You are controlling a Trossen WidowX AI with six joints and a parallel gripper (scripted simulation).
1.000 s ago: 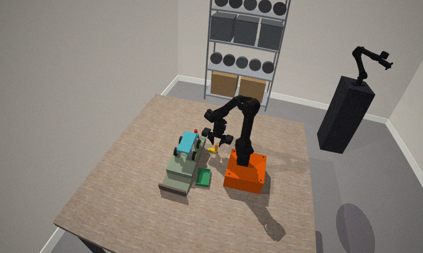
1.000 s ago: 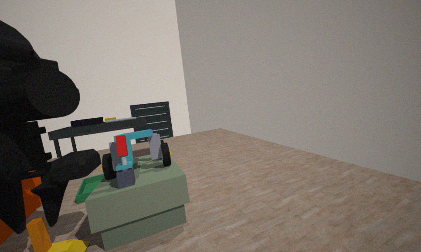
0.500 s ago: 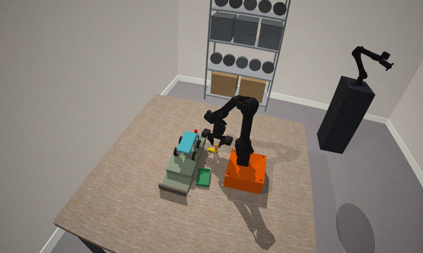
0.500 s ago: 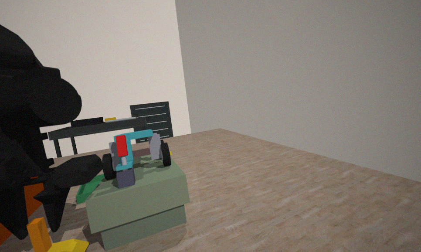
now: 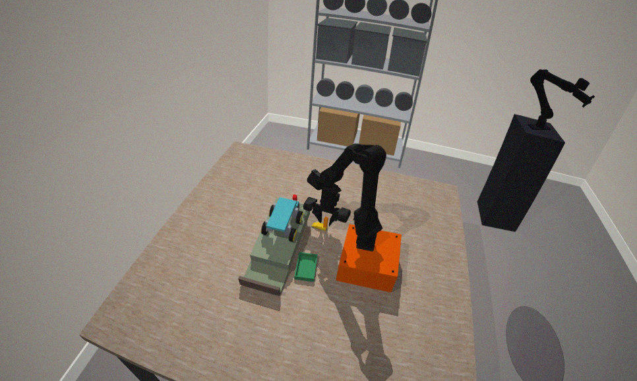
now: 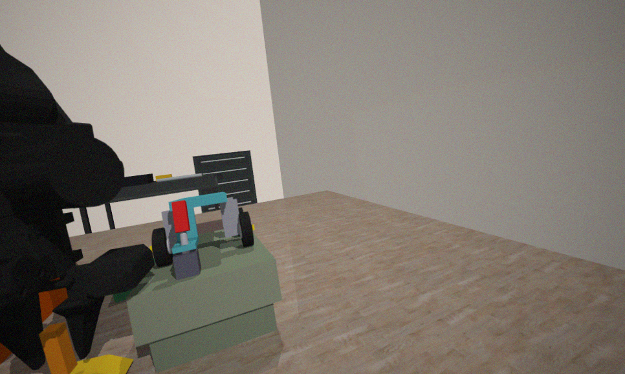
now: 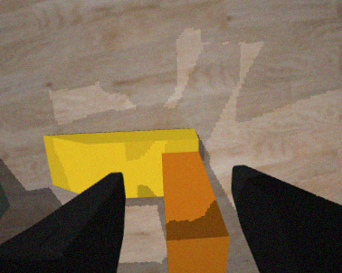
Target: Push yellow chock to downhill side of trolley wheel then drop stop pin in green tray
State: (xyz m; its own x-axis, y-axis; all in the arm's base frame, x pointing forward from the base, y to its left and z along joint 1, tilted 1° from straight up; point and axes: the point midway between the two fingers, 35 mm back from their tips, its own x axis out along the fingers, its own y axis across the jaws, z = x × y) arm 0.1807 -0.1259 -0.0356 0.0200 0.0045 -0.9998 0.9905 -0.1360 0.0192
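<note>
The red-headed stop pin lies 13 cm ahead of my gripper tip, 10 cm above it and 1 cm to the left of it. Also, from my gripper tip: yellow chock 2 cm ahead, 1 cm below; ramp block 15 cm ahead, 12 cm to the left, 2 cm above; blue trolley 15 cm ahead, 12 cm to the left, 8 cm above.
</note>
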